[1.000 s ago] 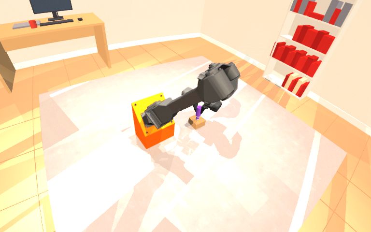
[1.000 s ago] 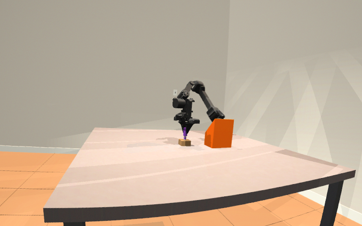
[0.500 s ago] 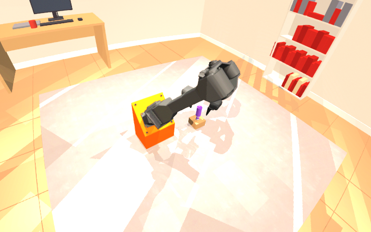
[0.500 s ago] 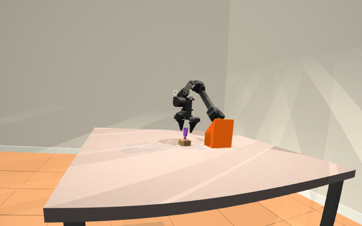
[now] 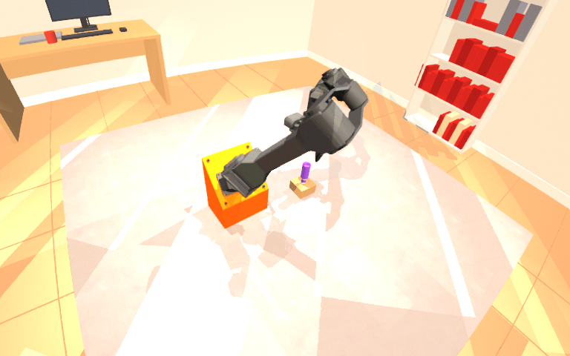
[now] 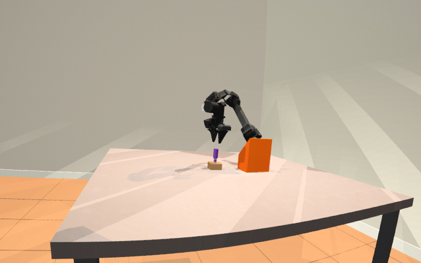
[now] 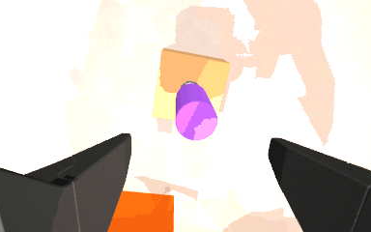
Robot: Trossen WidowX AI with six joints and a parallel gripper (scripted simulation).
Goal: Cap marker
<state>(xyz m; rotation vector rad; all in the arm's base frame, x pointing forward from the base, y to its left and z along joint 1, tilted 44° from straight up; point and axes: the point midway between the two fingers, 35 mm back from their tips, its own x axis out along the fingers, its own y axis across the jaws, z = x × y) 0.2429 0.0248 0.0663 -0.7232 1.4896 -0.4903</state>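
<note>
Right now my gripper tip is 6 cm above the purple cap. Round my gripper tip: tan holder block (13 cm below).
</note>
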